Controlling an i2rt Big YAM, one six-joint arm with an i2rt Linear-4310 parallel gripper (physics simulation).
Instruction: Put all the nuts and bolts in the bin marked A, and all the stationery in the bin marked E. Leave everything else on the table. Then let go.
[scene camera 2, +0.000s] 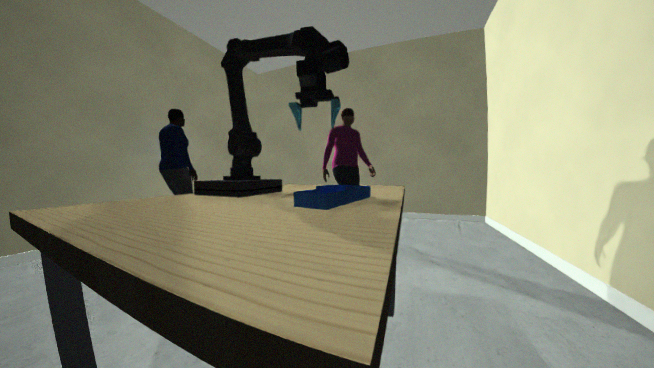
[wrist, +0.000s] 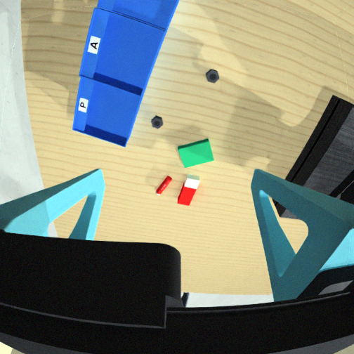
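Where they show: gripper, fingertip midpoint: (scene camera 2: 315, 129); arm's base, link origin: (scene camera 2: 242, 179).
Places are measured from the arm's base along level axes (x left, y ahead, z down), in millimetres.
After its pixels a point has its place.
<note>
My gripper (scene camera 2: 316, 128) {y 361, x 3, z -150 mm} (wrist: 177, 176) is open and empty, high above the table. In the wrist view one dark hex nut (wrist: 212, 76) lies right of bin A (wrist: 127, 52), and another dark hex nut (wrist: 157, 122) lies just right of bin P (wrist: 109, 111). Between the fingertips' directions lie a small red cylinder (wrist: 164, 185) with a white end and a red block with a white end (wrist: 188, 191), side by side. A green block (wrist: 196, 153) lies above them. Part of a third blue bin (wrist: 145, 9) shows at the top edge, its label out of view. The nuts are hidden in the scene view.
The joined blue bins (scene camera 2: 330, 198) {y 492, x -127, z 29 mm} stand near the far right of the wooden table (scene camera 2: 225, 240) {y 504, x -359, z 50 mm}. The black arm base (scene camera 2: 238, 188) {y 135, x -104, z 22 mm} (wrist: 327, 155) stands on the table, at the right in the wrist view. Two people, in blue (scene camera 2: 174, 147) and magenta (scene camera 2: 346, 150), are behind the table.
</note>
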